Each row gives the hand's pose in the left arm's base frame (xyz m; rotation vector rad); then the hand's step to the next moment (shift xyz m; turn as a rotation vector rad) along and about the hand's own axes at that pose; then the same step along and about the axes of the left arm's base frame.
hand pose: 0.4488 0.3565 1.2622 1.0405 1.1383 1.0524
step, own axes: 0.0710 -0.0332 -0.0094 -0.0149 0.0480 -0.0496
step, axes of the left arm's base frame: 0.0018 0.0640 -0.0461 -0.0555 -0.0011 0.0437
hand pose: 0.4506 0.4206 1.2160 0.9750 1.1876 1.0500
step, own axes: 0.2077 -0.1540 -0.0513 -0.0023 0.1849 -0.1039
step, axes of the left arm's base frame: -0.0200 0.1670 -0.2030 -0.1236 0.0457 0.1662
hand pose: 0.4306 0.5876 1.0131 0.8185 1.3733 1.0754
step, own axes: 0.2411 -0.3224 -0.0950 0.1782 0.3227 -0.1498
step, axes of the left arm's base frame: -0.0822 0.1029 -0.3921 -0.2038 0.2539 0.2288
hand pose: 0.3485 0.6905 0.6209 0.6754 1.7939 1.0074
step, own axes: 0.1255 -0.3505 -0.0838 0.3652 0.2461 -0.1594
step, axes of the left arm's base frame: -0.1340 -0.1087 -0.3404 -0.2903 0.3589 0.0791
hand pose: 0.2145 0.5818 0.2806 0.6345 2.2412 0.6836
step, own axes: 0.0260 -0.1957 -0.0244 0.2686 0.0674 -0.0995
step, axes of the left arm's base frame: -0.0813 -0.1361 -0.1201 -0.2277 0.1849 -0.0241
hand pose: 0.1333 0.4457 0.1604 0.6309 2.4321 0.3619
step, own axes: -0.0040 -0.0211 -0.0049 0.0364 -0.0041 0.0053
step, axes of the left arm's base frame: -0.0076 -0.0205 -0.0025 -0.0241 0.0158 -0.0232
